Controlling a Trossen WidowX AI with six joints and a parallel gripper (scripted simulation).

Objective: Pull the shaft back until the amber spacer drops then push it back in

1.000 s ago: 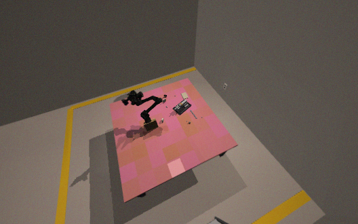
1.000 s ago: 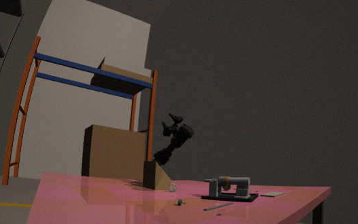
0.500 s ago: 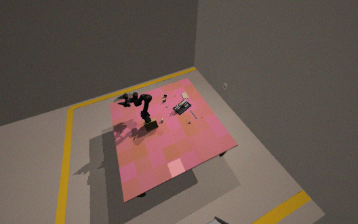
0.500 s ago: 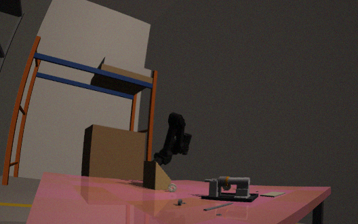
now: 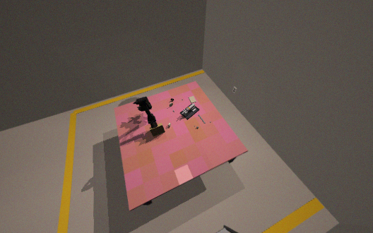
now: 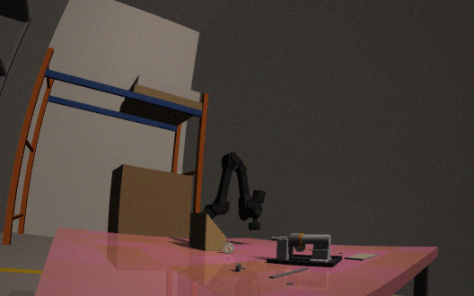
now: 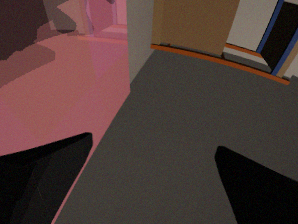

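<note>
Right now my gripper tip is 610 mm short of the shaft, 240 mm to the left of it and 80 mm above it. Round my gripper tip: small grey part 670 mm ahead, 490 mm to the right, 150 mm below; amber spacer 650 mm ahead, 220 mm to the right, 80 mm below; flat beige plate 770 mm ahead, 20 mm to the right, 160 mm below.
</note>
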